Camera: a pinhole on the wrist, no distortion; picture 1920 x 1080 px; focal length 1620.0 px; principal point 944.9 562.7 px. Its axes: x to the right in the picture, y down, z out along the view. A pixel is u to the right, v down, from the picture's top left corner.
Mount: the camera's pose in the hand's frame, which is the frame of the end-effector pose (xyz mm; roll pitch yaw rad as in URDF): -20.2 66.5 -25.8 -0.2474 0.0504 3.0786
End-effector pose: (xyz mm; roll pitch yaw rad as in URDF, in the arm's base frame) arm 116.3 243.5 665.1 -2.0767 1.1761 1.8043
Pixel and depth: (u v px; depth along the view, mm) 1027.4 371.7 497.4
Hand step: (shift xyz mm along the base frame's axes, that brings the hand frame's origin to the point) -340.7 -330.1 -20.2
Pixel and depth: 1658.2 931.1 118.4
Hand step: -42.4 -91.3 54.9
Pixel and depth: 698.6 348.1 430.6
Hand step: -298.1 -262.1 -99.4
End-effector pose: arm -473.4 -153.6 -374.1 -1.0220 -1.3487 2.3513
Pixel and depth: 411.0 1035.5 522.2
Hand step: 79.3 -465.6 200.5
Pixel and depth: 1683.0 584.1 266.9
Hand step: -37.4 -240.5 -130.1
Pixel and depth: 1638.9 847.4 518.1
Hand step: 60.4 -499.0 -196.5
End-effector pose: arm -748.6 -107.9 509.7 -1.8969 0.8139 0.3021
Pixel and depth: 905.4 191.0 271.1
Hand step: -179.8 173.8 -74.8
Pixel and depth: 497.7 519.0 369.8
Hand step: -122.2 305.7 -104.5
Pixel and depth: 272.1 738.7 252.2
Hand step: -50.2 208.9 -78.3
